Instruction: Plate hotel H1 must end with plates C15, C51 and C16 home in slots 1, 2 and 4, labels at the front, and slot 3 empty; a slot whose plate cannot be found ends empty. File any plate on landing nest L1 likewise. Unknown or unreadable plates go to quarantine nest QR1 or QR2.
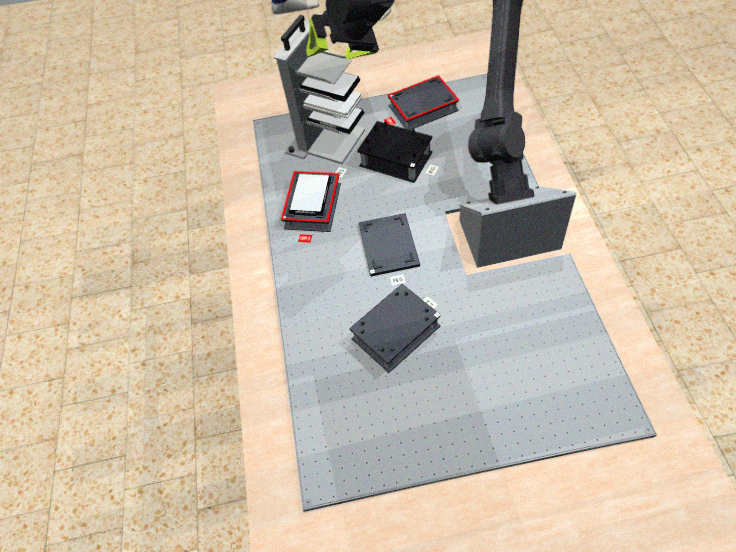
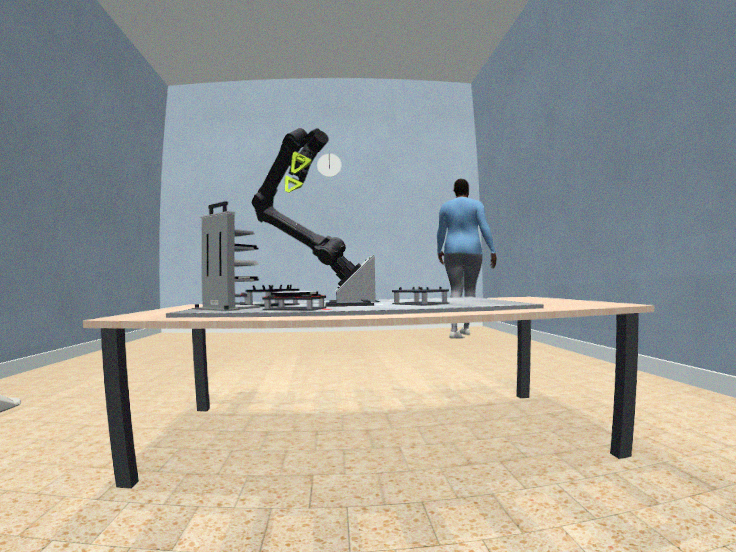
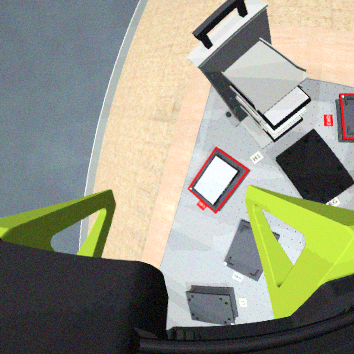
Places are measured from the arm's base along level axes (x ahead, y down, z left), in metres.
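Where they show: gripper, between the fingertips: (image 1: 327, 55) (image 2: 289, 182) (image 3: 178, 195); arm's base, origin of its link: (image 1: 511, 198) (image 2: 350, 275).
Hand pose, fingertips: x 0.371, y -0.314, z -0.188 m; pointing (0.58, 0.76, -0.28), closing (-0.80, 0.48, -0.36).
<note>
Things, the pixels of their top centre, and the offset from my fingertips. "pt": a spot on its surface instead.
- upper white plate with a black edge, centre of its top: (image 3: 268, 88) (image 1: 329, 80) dy +0.209, dx +0.009, dz -0.185 m
- middle white plate, centre of its top: (image 1: 332, 97) dy +0.262, dx +0.009, dz -0.185 m
- lower white plate with a black edge, centre of its top: (image 1: 335, 113) dy +0.315, dx +0.009, dz -0.185 m
- white plate with a dark border, centre of its top: (image 1: 309, 192) (image 3: 214, 179) (image 2: 294, 291) dy +0.367, dx +0.100, dz +0.031 m
- nest QR1, centre of its top: (image 1: 310, 194) (image 3: 214, 179) (image 2: 294, 294) dy +0.375, dx +0.100, dz +0.031 m
- Landing nest L1, centre of its top: (image 1: 394, 319) (image 2: 420, 286) (image 3: 207, 310) dy +0.361, dx -0.063, dz +0.438 m
- QR2, centre of its top: (image 1: 422, 95) (image 2: 234, 293) dy +0.375, dx -0.238, dz -0.274 m
- black nest RG, centre of its top: (image 1: 394, 138) (image 3: 316, 168) (image 2: 272, 284) dy +0.345, dx -0.135, dz -0.092 m
- low dark nest, centre of its top: (image 1: 388, 240) (image 3: 249, 252) (image 2: 349, 300) dy +0.403, dx -0.078, dz +0.192 m
- H1's black handle, a spot on its surface: (image 3: 221, 22) pt dy +0.112, dx +0.087, dz -0.243 m
Plate hotel H1 (image 1: 291, 103) (image 2: 218, 255) (image 3: 242, 44) stands upright at the far left corner. Three stacked plates show in it: an upper white plate with a black edge (image 1: 331, 84), a middle white plate (image 1: 332, 103) and a lower white plate with a black edge (image 1: 335, 119). Their labels and exact slots cannot be read. A white plate with a dark border (image 1: 309, 193) (image 3: 216, 179) lies on nest QR1 (image 1: 306, 220) (image 3: 232, 160). Landing nest L1 (image 1: 392, 327) (image 2: 420, 291) (image 3: 211, 305) shows pegs and no plate. QR2 (image 1: 423, 98) shows no plate. My gripper (image 1: 334, 54) (image 2: 290, 179) (image 3: 178, 195) is open and empty, high above the board.
The black nest RG (image 1: 395, 142) (image 3: 315, 167) stands between H1 and the arm base (image 1: 517, 231). A low dark nest (image 1: 389, 243) (image 3: 245, 247) lies between QR1 and L1. H1's black handle (image 1: 292, 33) (image 3: 220, 22) sticks up. A person (image 2: 463, 228) stands beyond the table.
</note>
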